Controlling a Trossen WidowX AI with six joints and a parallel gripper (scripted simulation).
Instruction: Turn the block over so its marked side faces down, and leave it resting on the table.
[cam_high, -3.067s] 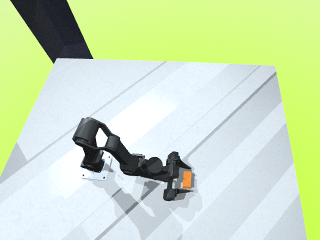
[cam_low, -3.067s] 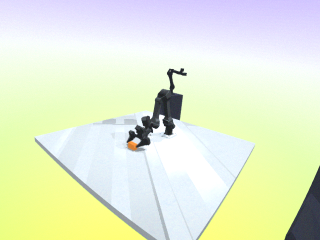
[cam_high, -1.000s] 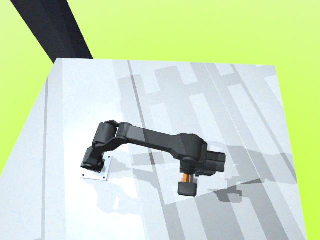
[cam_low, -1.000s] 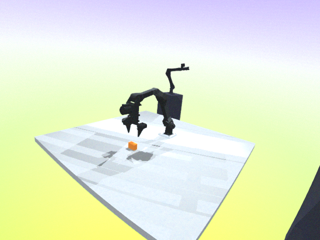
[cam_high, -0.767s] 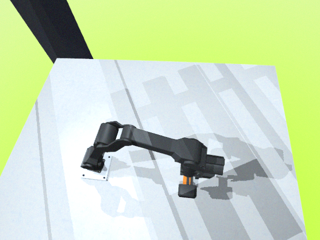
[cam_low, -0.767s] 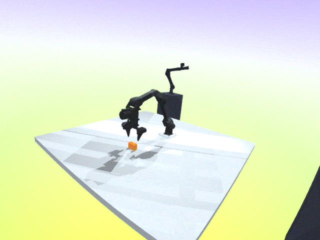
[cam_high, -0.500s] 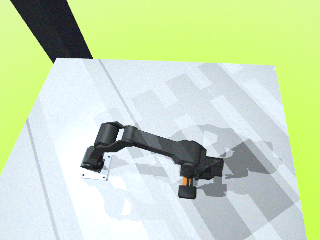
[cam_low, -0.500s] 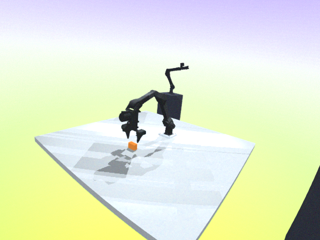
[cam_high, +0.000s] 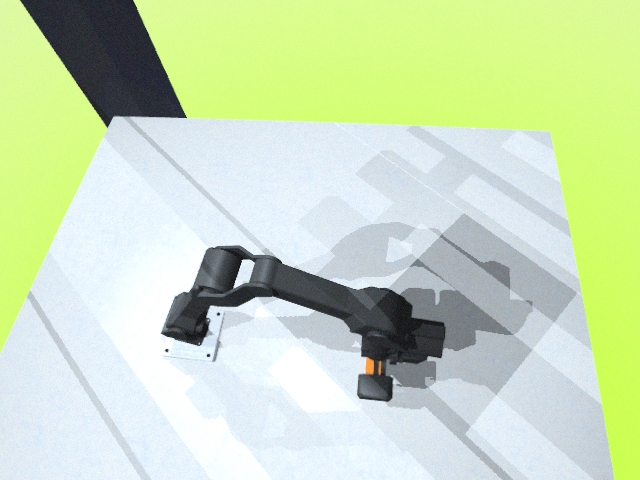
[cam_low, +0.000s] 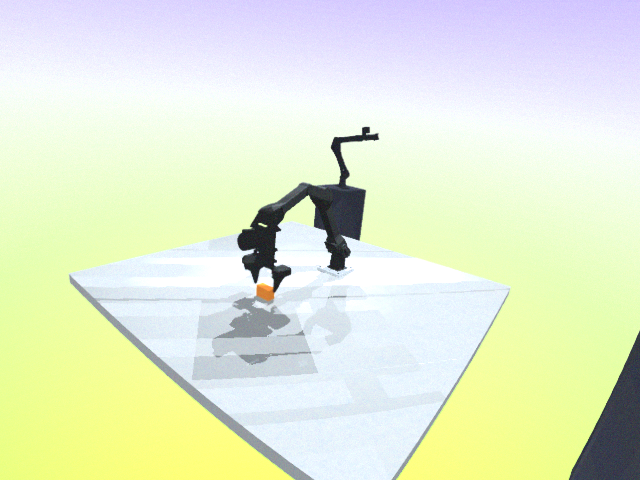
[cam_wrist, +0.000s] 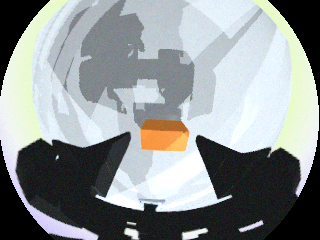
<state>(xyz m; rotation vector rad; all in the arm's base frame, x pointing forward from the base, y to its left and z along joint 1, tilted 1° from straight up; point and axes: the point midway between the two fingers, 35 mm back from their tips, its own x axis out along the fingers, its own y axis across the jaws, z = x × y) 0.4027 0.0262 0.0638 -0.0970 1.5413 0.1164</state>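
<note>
My gripper tip is 10 mm past the orange block and 10 mm above it.
</note>
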